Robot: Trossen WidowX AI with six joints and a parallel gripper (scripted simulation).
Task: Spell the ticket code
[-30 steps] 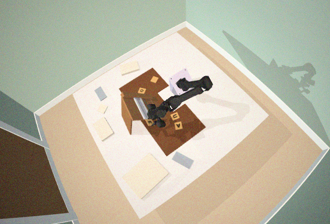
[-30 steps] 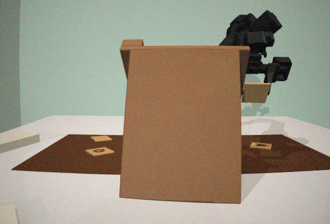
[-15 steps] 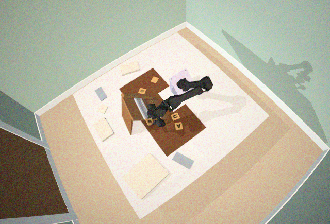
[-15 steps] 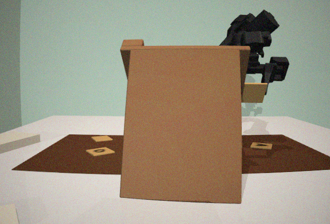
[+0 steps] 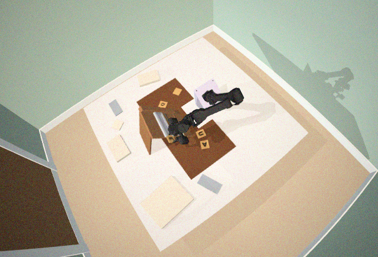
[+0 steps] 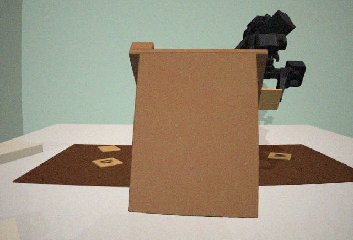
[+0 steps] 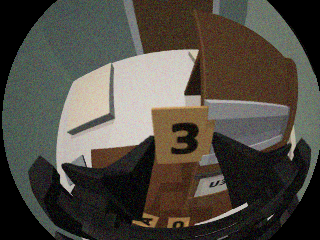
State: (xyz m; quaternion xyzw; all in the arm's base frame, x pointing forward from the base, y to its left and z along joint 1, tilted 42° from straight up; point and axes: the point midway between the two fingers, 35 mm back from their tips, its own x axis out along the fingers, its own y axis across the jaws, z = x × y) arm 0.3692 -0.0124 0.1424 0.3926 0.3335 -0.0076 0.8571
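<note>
Now: gripper tip 8 cm past the white ticket, 8 cm above it and 5 cm to the left of it. The rest, counted from my gripper tip: brown mat: 20 cm behind, 17 cm below, 11 cm to the right.
</note>
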